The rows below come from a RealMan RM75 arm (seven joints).
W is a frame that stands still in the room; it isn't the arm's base.
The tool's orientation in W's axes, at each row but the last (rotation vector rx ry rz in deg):
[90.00 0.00 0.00]
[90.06 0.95 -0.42]
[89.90 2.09 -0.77]
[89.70 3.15 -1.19]
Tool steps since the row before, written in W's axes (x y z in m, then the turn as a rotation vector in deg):
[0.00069 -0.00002 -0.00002 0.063 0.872 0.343]
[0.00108 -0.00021 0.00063 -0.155 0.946 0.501]
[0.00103 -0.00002 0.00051 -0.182 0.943 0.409]
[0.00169 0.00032 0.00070 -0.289 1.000 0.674]
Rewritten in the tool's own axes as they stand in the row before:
[0.00069 -0.00002 0.00002 0.063 0.343 -0.872]
[0.00107 0.00065 0.00022 -0.157 0.498 -0.947]
[0.00101 0.00054 0.00004 -0.181 0.405 -0.945]
[0.00166 0.00078 -0.00028 -0.299 0.665 -1.003]

